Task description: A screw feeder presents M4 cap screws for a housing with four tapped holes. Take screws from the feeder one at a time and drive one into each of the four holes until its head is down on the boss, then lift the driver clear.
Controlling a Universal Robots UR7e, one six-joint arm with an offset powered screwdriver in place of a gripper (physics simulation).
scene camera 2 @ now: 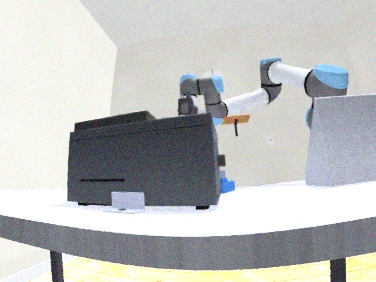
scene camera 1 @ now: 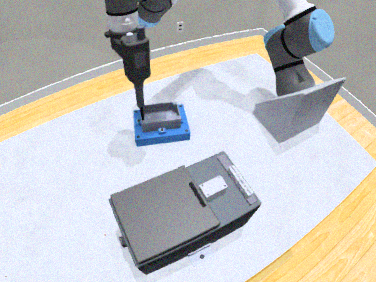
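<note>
The grey open-topped housing (scene camera 1: pixel 162 124) sits in the blue fixture (scene camera 1: pixel 162 139) (scene camera 2: pixel 228 186). In scene camera 1 the black screwdriver (scene camera 1: pixel 142 117) stands upright with its thin tip at the housing's near left corner. Whether the tip touches the boss, or a screw is on the bit, is too small to tell. In scene camera 2 the driver's upper body shows above the feeder, and its tip is hidden. The dark screw feeder (scene camera 1: pixel 162 215) (scene camera 2: pixel 142 165) stands nearer scene camera 1 than the fixture. Screws in the housing's corners cannot be made out.
A grey slanted panel (scene camera 1: pixel 300 112) (scene camera 2: pixel 345 140) stands on the table (scene camera 1: pixel 60 175) (scene camera 2: pixel 280 210) in front of the arm's base. A small white block (scene camera 1: pixel 213 186) with corner holes is on the feeder's top. A small pale bracket (scene camera 2: pixel 128 200) stands at the feeder's side.
</note>
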